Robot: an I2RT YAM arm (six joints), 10 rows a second.
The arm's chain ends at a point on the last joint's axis. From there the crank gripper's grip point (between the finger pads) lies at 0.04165 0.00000 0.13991 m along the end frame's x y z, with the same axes.
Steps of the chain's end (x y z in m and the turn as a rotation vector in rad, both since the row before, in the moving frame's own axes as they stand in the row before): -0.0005 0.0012 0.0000 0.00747 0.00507 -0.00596; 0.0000 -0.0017 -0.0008 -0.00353 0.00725 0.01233; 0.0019 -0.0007 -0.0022 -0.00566 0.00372 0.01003; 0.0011 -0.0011 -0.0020 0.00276 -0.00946 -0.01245; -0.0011 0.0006 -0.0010 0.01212 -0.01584 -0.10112; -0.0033 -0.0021 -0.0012 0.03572 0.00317 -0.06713
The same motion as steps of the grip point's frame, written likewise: 0.0002 -0.0001 -0.0002 0.00747 0.00507 -0.00596; 0.0010 -0.0007 -0.0011 -0.00353 0.00725 0.01233; 0.0024 0.0005 -0.0024 -0.00566 0.00372 0.01003; -0.0002 -0.0020 -0.0016 0.00276 -0.00946 -0.01245; -0.0036 -0.0052 -0.0004 0.01212 -0.01584 -0.10112; -0.0031 -0.0099 -0.0015 0.03572 0.00317 -0.06713
